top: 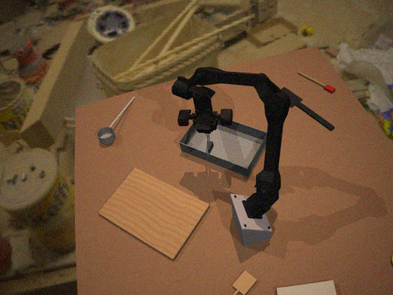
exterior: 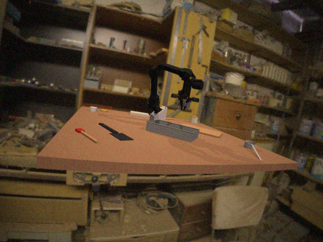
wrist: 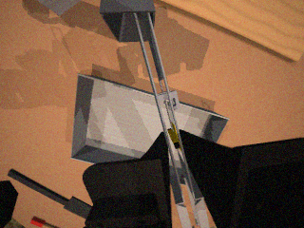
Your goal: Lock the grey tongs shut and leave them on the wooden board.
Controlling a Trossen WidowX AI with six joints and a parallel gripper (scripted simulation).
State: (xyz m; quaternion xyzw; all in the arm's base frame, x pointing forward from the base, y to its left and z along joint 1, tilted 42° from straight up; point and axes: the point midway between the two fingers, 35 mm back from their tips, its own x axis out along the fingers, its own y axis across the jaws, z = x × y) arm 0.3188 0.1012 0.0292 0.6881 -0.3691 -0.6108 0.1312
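My gripper tip is now 4 cm below the yellow slider and 2 cm past it. The rest, counted from my gripper tip: grey roasting tin: 13 cm below, 6 cm to the right, 4 cm ahead; then wooden board: 28 cm to the left, 16 cm behind, 15 cm below; then black spatula: 45 cm to the right, 16 cm below, 14 cm ahead.
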